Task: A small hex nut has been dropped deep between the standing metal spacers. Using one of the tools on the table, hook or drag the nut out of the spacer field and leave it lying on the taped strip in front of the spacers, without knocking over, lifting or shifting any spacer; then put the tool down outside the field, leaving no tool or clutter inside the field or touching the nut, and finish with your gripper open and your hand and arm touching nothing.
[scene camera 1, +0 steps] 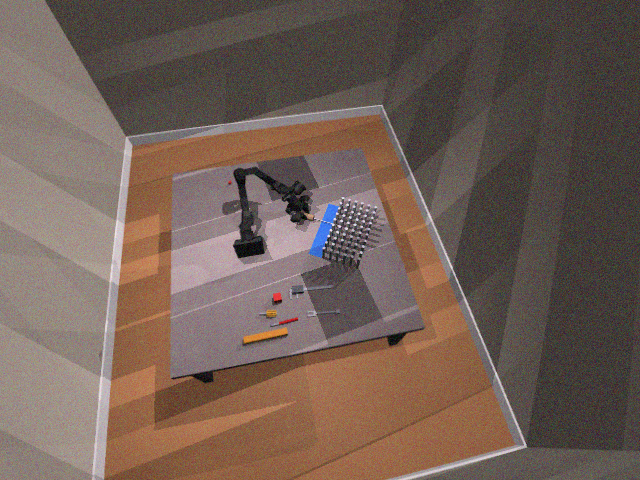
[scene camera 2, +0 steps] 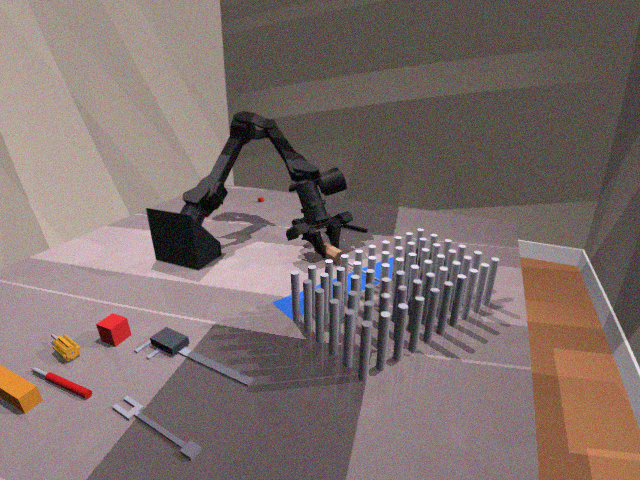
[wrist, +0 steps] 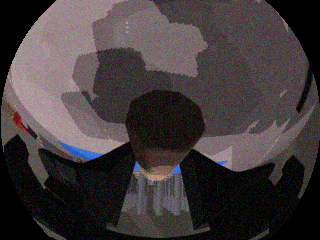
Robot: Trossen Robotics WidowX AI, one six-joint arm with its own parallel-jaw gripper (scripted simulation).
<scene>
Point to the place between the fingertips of the gripper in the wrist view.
158, 146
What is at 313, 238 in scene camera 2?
The gripper.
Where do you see a red cube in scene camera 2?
At 114, 329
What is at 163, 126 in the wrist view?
A thin rod tool.
</scene>
